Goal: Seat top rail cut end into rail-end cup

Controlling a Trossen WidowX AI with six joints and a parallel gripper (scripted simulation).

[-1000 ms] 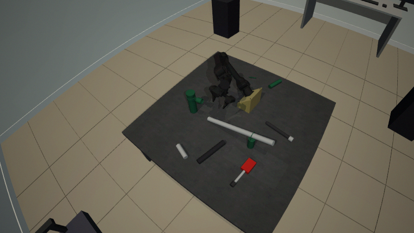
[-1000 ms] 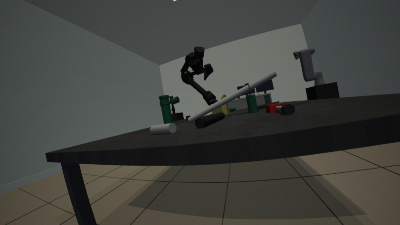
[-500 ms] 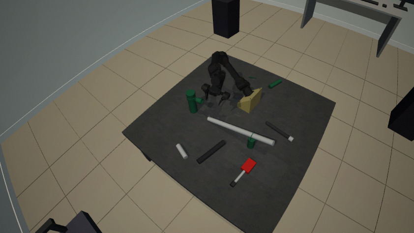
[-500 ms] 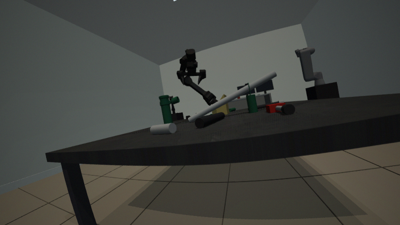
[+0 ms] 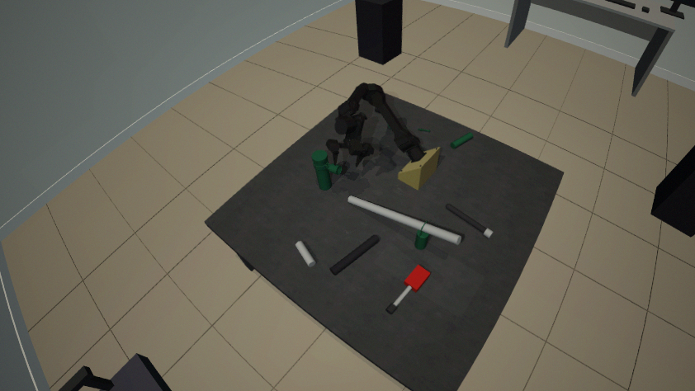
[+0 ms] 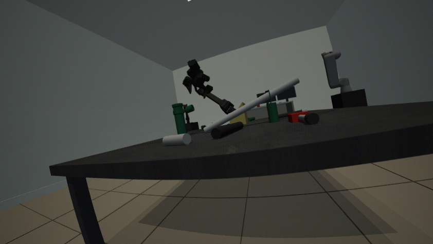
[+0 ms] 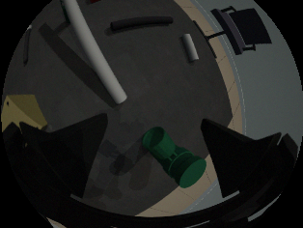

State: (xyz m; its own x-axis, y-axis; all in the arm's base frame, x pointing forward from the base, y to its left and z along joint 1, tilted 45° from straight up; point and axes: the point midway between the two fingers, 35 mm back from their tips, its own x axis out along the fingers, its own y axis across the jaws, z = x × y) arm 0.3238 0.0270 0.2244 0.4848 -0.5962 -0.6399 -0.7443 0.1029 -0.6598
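The green rail-end cup is 80 mm to the right of my gripper tip and 60 mm below it. Round my gripper tip: loop cap (10 mm behind, 390 mm to the left, 120 mm below); dark rod (210 mm ahead, 220 mm to the left, 210 mm below); short white cylinder (340 mm ahead, 60 mm to the left, 210 mm below).
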